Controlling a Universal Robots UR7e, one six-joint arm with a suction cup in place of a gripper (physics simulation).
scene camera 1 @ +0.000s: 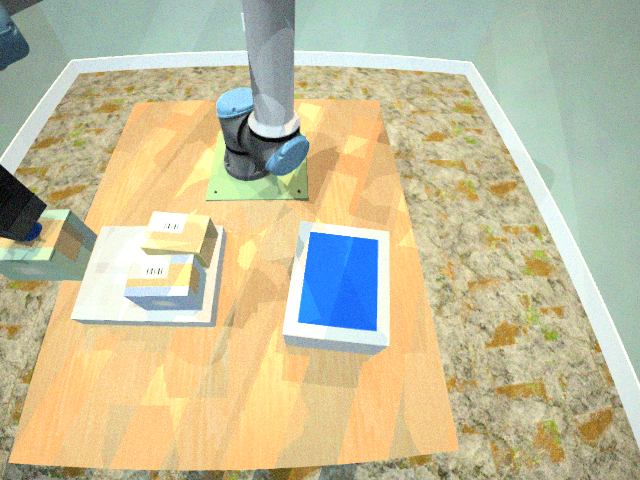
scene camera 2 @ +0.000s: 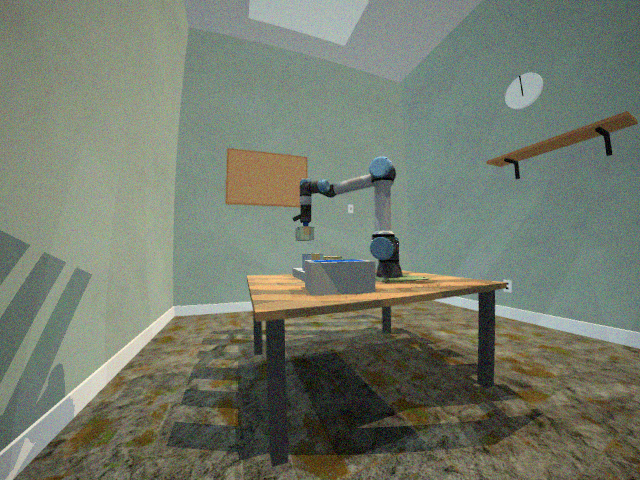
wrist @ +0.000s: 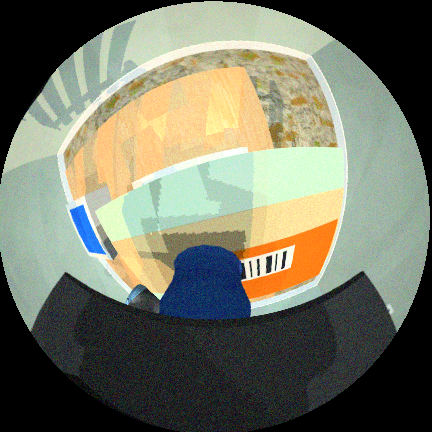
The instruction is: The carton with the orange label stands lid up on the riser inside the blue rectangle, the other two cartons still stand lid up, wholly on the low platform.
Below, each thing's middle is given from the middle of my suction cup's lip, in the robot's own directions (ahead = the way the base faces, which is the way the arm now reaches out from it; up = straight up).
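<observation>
There is a riser with blue rectangle (scene camera 1: 339,299), and it is 9 cm behind my suction cup, 49 cm to the left of it and 26 cm below it. The carton with orange label (wrist: 277,210) is 1 cm ahead of my suction cup and 1 cm to the right of it, and 5 cm below it.
</observation>
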